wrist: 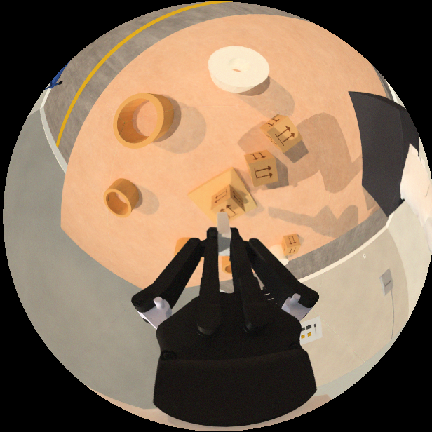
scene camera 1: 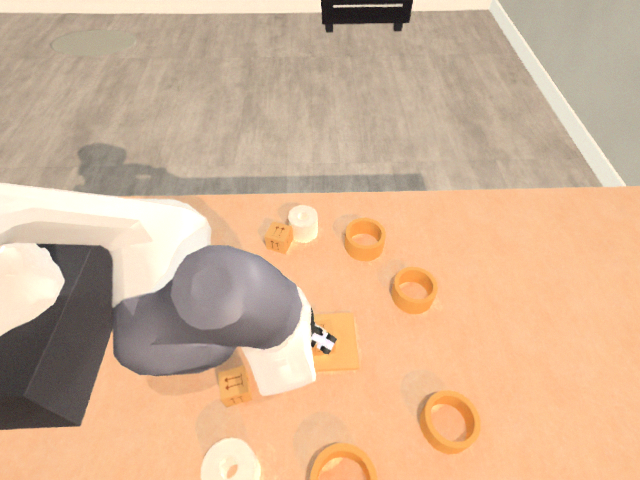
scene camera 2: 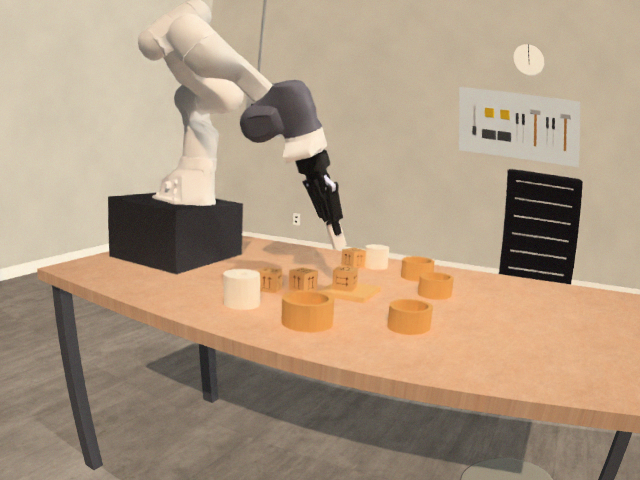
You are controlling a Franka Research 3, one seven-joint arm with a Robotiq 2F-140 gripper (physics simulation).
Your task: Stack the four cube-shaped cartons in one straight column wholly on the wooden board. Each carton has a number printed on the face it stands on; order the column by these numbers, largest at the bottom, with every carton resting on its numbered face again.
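Observation:
One carton (scene camera 2: 344,277) (wrist: 220,196) stands on the wooden board (scene camera 1: 347,356) (scene camera 2: 366,293) (wrist: 204,193); the arrows on its front point sideways in scene camera 2. My gripper (scene camera 2: 338,242) (wrist: 221,221) is shut and empty, tilted, with its fingertips above this carton and apart from it. A second carton (scene camera 2: 302,280) (wrist: 261,168) stands on the table beside the board; the arm hides it in scene camera 1. A third carton (scene camera 1: 234,384) (scene camera 2: 270,279) (wrist: 282,133) stands beyond it, towards the base. A fourth carton (scene camera 1: 279,238) (scene camera 2: 353,257) (wrist: 291,244) stands at the far side. The printed numbers do not show.
A white cylinder (scene camera 1: 303,227) (scene camera 2: 376,256) stands against the fourth carton. Another white cylinder (scene camera 2: 241,289) (wrist: 238,67) stands near the third carton. Orange rings (scene camera 1: 364,252) (scene camera 1: 413,304) (scene camera 2: 409,318) (scene camera 2: 307,314) stand around the board's outer sides. The arm's black base block (scene camera 2: 175,232) is at the left.

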